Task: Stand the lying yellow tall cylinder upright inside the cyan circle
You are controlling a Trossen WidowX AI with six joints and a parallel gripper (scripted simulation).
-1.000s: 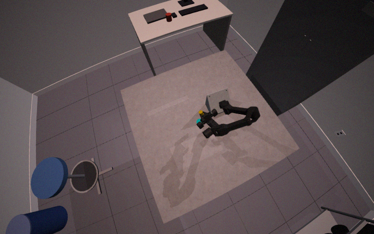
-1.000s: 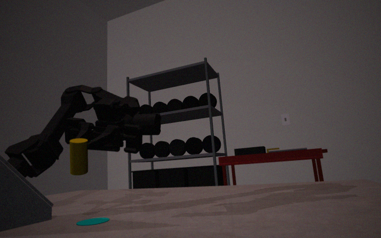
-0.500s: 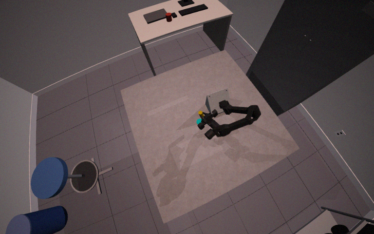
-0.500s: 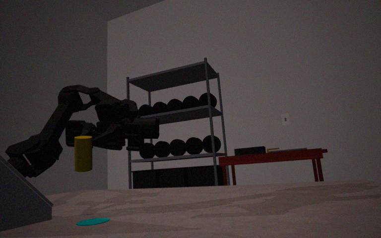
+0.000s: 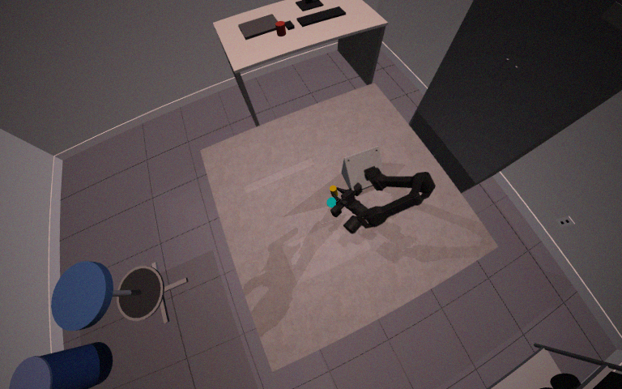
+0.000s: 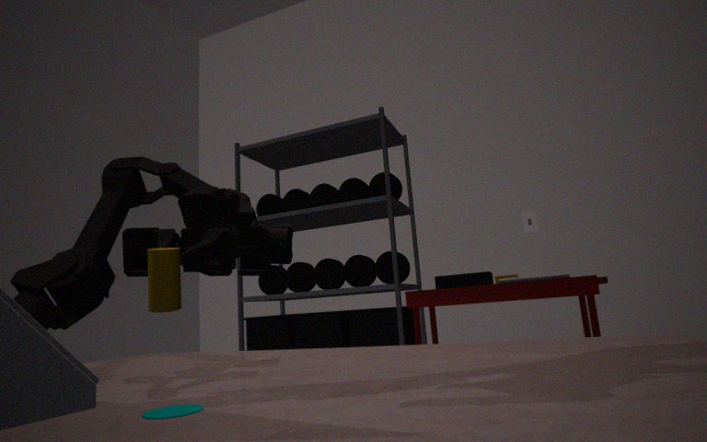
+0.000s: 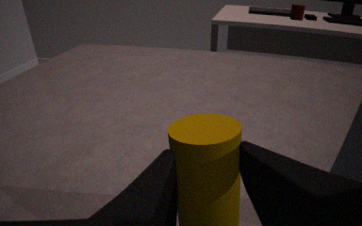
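My gripper tip is 10 mm to the right of the cyan circle and 160 mm above it. From my gripper tip the other things lie so: yellow cylinder 20 mm below.
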